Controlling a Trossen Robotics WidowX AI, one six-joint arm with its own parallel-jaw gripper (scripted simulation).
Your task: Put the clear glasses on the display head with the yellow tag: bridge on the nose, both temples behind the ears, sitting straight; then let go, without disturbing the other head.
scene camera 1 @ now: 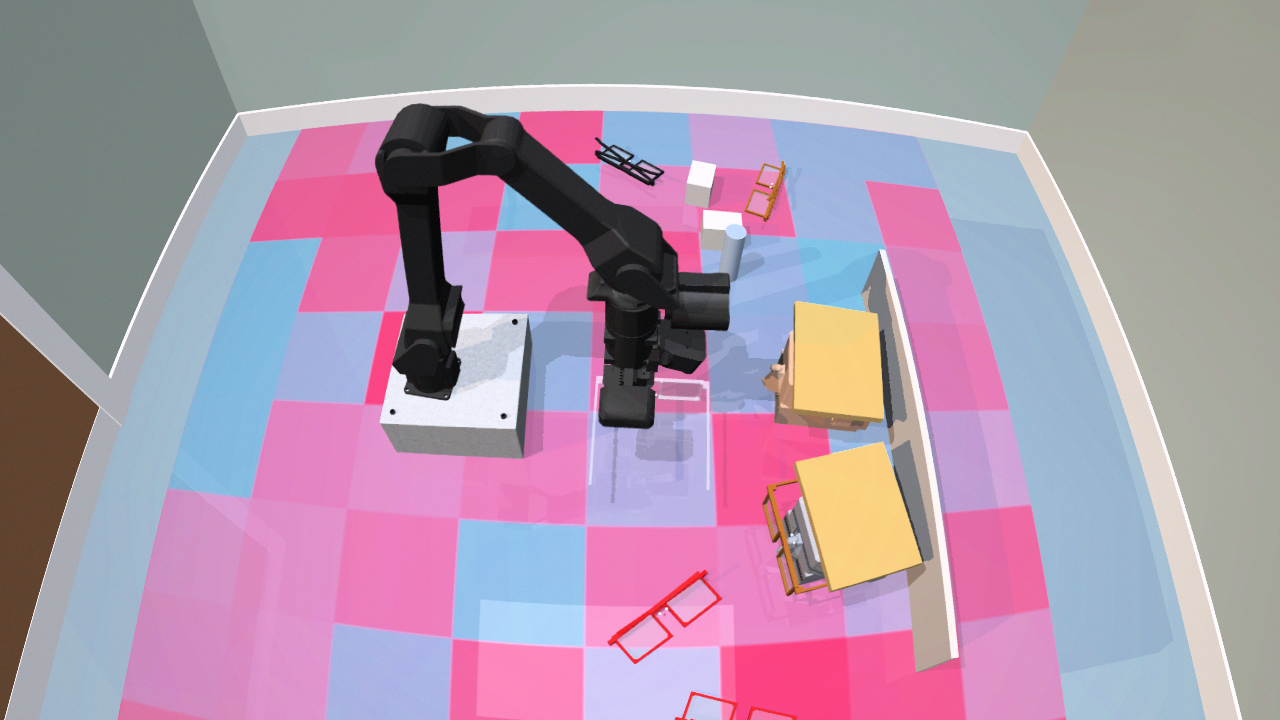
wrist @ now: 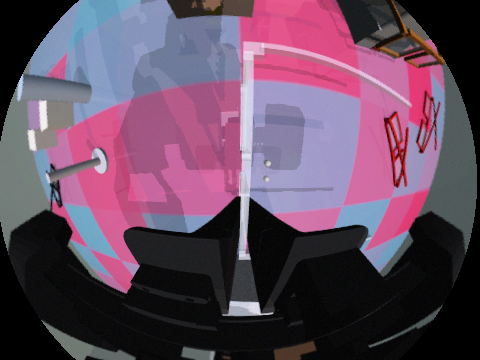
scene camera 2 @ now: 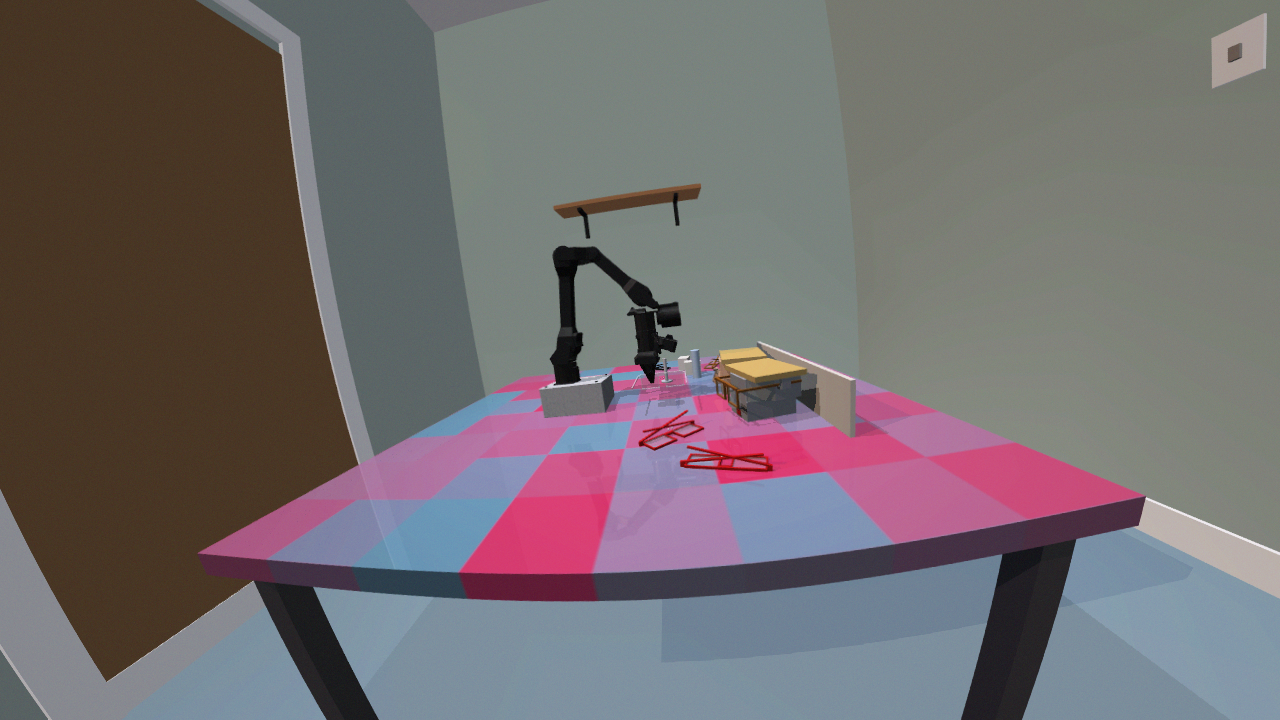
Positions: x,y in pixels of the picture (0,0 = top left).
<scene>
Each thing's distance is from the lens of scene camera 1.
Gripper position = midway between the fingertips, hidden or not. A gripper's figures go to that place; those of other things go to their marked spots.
gripper (scene camera 1: pixel 628 389): 0.93 m
black glasses (scene camera 1: pixel 615 156): 1.29 m
</scene>
